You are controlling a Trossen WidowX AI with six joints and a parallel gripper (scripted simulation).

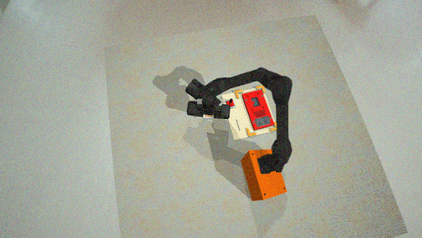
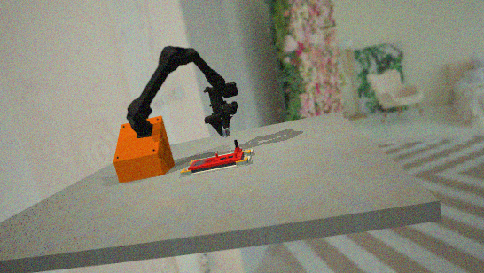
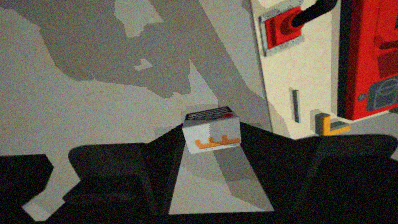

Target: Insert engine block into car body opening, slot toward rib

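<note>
Right now my gripper tip is 130 mm to the left of the black peg, 70 mm short of it and 40 mm above it. Round my gripper tip: cream base plate (230 mm to the right, 60 mm below, 20 mm ahead); then engine block (right at my gripper tip).
</note>
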